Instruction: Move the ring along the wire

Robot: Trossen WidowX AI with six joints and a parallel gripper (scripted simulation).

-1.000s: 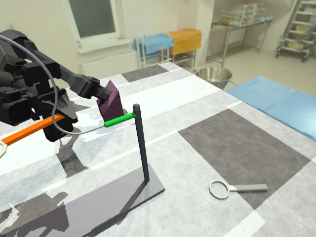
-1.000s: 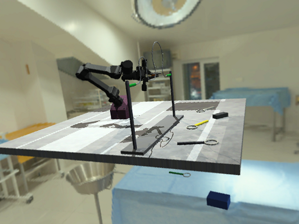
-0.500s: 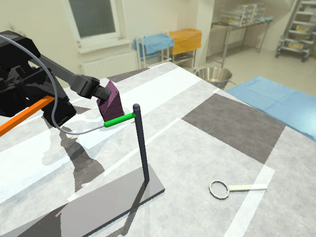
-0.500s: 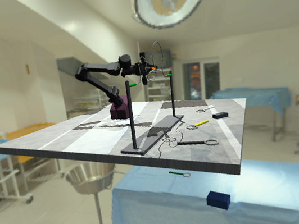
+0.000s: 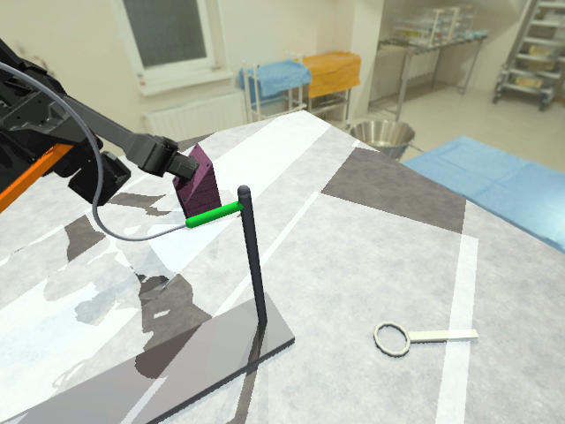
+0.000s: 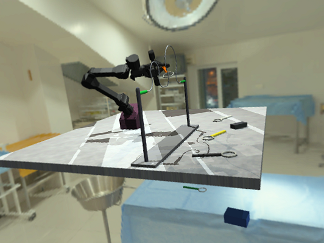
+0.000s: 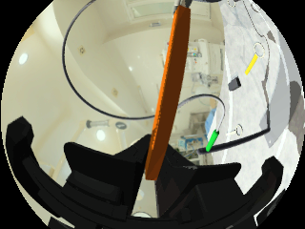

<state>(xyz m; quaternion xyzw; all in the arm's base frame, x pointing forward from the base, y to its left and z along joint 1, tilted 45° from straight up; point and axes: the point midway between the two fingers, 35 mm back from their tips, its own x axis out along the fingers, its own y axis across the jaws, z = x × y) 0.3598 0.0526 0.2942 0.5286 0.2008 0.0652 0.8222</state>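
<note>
The ring with orange handle lies 10 mm ahead of my gripper tip, 90 mm to the right of it and 30 mm below it. Round my gripper tip: black block 340 mm ahead, 120 mm to the left, 380 mm below.
</note>
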